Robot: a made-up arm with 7 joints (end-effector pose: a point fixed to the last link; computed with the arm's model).
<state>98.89 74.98 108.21 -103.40 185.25 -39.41 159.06</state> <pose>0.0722 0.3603 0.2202 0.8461 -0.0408 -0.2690 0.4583</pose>
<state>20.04 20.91 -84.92 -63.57 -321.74 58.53 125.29</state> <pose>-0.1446 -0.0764 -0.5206 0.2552 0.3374 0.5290 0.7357</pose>
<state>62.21 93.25 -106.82 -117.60 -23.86 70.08 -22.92</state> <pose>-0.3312 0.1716 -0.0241 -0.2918 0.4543 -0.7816 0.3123</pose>
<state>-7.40 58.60 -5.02 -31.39 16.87 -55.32 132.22</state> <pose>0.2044 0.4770 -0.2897 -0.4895 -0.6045 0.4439 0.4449</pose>
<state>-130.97 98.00 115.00 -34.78 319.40 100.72 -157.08</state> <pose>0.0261 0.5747 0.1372 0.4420 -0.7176 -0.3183 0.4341</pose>
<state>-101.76 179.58 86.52 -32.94 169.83 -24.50 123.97</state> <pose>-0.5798 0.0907 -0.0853 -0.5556 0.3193 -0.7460 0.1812</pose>
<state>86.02 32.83 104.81 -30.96 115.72 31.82 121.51</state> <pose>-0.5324 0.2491 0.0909 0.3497 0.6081 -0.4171 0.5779</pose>
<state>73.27 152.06 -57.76 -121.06 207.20 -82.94 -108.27</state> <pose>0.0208 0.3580 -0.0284 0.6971 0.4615 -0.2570 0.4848</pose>
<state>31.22 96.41 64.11 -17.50 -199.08 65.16 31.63</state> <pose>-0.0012 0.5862 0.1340 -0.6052 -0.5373 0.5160 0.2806</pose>
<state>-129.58 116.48 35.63 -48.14 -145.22 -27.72 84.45</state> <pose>-0.2507 0.4800 0.1920 0.6758 -0.5754 0.4318 0.1603</pose>
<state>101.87 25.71 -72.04 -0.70 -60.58 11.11 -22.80</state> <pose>-0.5838 0.0068 0.1300 -0.6753 0.3382 -0.6316 0.1750</pose>
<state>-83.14 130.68 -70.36 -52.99 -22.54 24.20 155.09</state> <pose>0.0269 0.5019 0.2614 0.2250 -0.8679 0.4052 0.1788</pose>
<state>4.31 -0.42 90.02 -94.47 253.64 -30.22 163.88</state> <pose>-0.0324 0.2988 -0.3476 0.0510 -0.6638 0.6360 0.3902</pose>
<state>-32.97 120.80 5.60 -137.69 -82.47 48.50 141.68</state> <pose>0.1696 0.0867 0.2162 -0.0173 0.8894 0.4566 0.0126</pose>
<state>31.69 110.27 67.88 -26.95 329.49 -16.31 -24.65</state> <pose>0.1050 0.5212 0.2728 0.8684 -0.0293 -0.3397 0.3600</pose>
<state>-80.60 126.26 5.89 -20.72 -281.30 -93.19 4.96</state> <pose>-0.1569 0.4877 0.3133 -0.4098 0.6032 -0.0940 0.6778</pose>
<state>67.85 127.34 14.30 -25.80 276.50 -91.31 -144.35</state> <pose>0.2336 0.5281 0.1562 0.4694 0.0894 0.6611 0.5784</pose>
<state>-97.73 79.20 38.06 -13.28 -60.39 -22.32 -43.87</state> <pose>0.2611 0.4722 0.2663 0.8485 -0.4158 -0.0666 0.3207</pose>
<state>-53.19 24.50 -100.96 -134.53 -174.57 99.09 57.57</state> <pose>0.1259 -0.1621 -0.2217 0.0591 0.9456 -0.2393 0.2121</pose>
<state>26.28 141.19 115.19 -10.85 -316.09 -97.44 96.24</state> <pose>0.1352 0.3449 0.4740 0.3119 0.7641 0.4794 0.2985</pose>
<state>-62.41 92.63 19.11 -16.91 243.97 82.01 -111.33</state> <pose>0.1710 0.5419 0.1970 0.1175 0.8951 0.0051 0.4300</pose>
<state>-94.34 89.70 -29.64 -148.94 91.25 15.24 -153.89</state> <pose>0.1234 0.0166 0.2018 -0.6279 0.2999 0.3924 0.6014</pose>
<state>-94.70 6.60 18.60 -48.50 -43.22 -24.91 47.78</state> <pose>0.5159 -0.1378 0.2107 -0.2060 -0.9450 -0.1706 0.1883</pose>
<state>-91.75 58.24 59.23 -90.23 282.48 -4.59 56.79</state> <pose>0.1231 0.3495 0.2947 -0.4123 0.8372 -0.3192 0.1650</pose>
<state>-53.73 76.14 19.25 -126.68 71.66 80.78 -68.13</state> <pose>0.1819 0.1440 0.2433 0.4810 -0.4912 -0.6432 0.3371</pose>
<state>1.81 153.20 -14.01 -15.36 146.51 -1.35 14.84</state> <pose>0.0867 0.2865 0.5219 0.2501 -0.9250 0.2070 0.1973</pose>
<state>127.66 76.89 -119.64 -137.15 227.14 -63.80 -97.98</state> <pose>-0.1368 -0.0646 0.2481 0.0973 -0.9570 -0.2324 0.1438</pose>
